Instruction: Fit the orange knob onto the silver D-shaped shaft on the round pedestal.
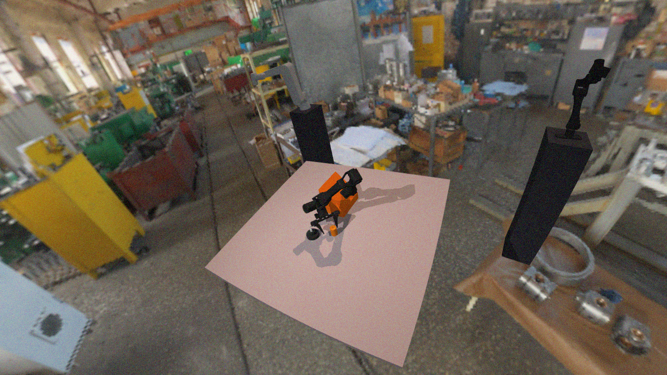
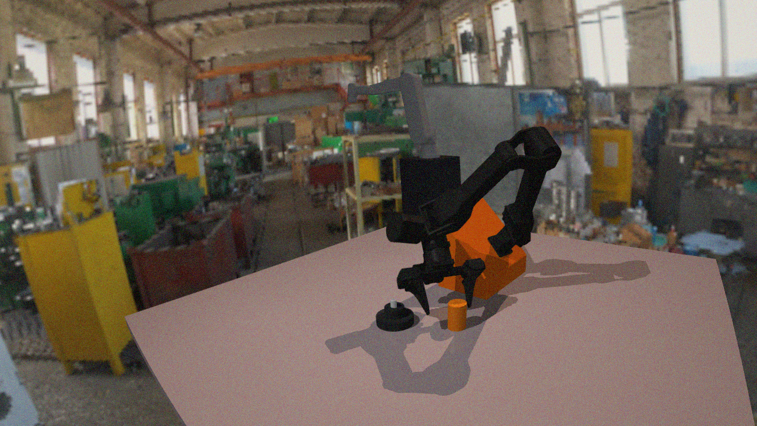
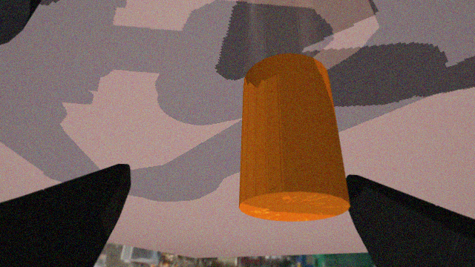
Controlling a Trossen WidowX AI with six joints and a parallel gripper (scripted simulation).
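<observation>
The orange knob is 20 mm behind my gripper tip. The rest, counted from my gripper tip: black round pedestal 60 mm ahead, 110 mm to the right, 20 mm below.
</observation>
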